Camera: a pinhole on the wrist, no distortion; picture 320 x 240 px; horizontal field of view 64.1 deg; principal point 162.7 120.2 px. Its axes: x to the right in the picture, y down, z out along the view. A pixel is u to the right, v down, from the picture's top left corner.
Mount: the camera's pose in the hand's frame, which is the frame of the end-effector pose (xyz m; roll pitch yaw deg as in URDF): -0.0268 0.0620 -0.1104 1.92 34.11 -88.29
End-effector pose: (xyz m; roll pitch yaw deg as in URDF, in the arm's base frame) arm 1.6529 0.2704 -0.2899 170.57 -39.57 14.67
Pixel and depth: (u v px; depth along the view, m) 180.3 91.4 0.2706
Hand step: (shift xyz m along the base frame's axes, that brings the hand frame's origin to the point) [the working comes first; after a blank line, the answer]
In the camera's frame: 0.0186 -0.0305 0.2706

0.0049 0.0917 -0.1302
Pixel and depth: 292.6 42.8 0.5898
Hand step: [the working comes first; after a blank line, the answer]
In the camera's frame: 0.2998 -0.1786 0.5898

-0.0994 0.4687 -0.3535
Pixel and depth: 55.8 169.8 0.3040
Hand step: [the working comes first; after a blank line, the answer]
In the camera's frame: -0.1272 0.0590 0.3040

0.1565 0.0075 -0.1479
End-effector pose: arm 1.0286 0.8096 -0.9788 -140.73 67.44 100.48
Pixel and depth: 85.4 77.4 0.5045
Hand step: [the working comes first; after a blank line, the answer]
In the camera's frame: -0.1526 -0.0845 0.5045

-0.2667 -0.3243 0.0214
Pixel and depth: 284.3 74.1 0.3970
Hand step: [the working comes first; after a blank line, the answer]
In the camera's frame: 0.1889 -0.0716 0.3970

-0.3231 0.0100 0.1372
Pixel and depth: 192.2 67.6 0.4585
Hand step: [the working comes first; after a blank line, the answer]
In the camera's frame: 0.0529 -0.0944 0.4585

-0.3160 -0.1375 0.1058
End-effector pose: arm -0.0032 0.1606 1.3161 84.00 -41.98 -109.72
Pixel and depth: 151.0 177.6 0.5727
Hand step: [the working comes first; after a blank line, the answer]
In the camera's frame: -0.0262 0.1286 0.5727

-0.4477 -0.0504 -0.0838
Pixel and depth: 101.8 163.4 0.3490
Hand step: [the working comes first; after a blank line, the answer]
In the camera's frame: -0.0832 0.0590 0.3490

-0.2337 0.0360 -0.0138
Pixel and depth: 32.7 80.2 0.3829
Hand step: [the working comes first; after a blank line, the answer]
In the camera's frame: -0.1948 -0.0599 0.3829

-0.2595 0.1991 -0.0355
